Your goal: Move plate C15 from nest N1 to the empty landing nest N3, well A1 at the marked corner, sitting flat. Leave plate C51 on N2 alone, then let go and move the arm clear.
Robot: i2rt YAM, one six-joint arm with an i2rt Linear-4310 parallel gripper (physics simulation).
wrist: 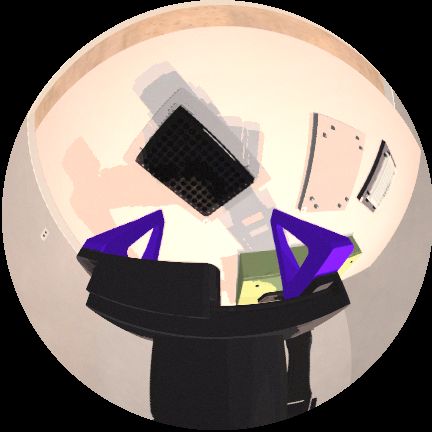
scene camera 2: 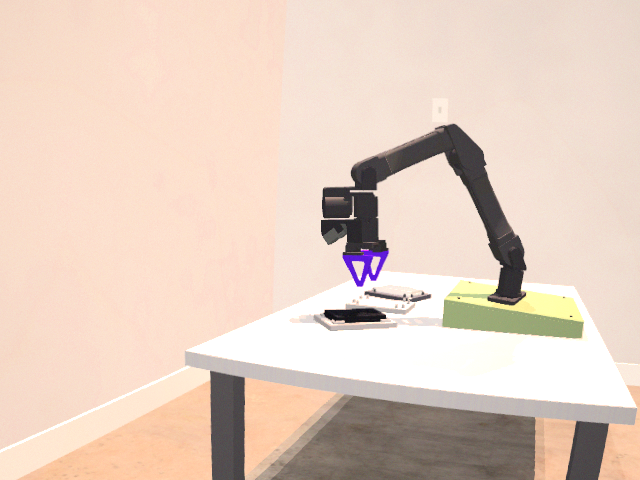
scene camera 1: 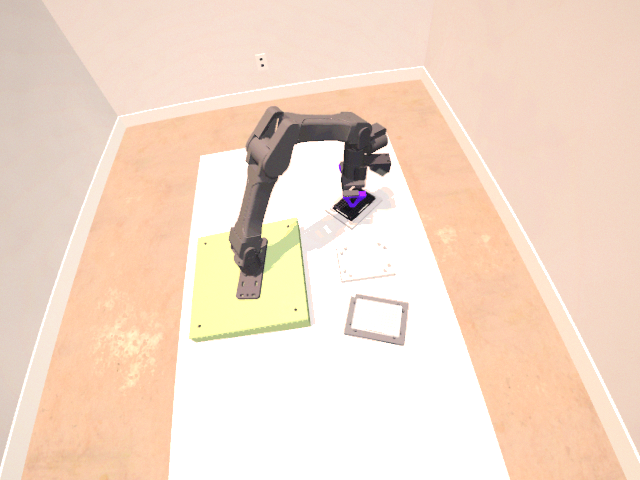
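A black plate with round wells [scene camera 1: 341, 207] [scene camera 2: 356, 314] [wrist: 200, 160] lies on a pale nest [scene camera 1: 352, 224] [scene camera 2: 356, 326]. An empty white nest with small corner posts [scene camera 1: 364, 260] [scene camera 2: 382, 305] [wrist: 335, 165] is in the middle of the row. A white plate [scene camera 1: 376, 317] [scene camera 2: 398, 290] [wrist: 384, 175] sits on a dark grey nest [scene camera 1: 350, 317] at the other end. Plate and nest labels cannot be read. My gripper [scene camera 2: 367, 282] [wrist: 217, 214] points down, open and empty, above the black plate. In the wrist view the plate lies ahead of the fingertips, turned at an angle to them.
The arm stands on a green base block [scene camera 1: 217, 289] [scene camera 2: 485, 320] [wrist: 260, 265] beside the row of nests. The white table [scene camera 1: 310, 403] [scene camera 2: 413, 361] carries everything. The arm's shadow falls across the black plate's nest and the table near it.
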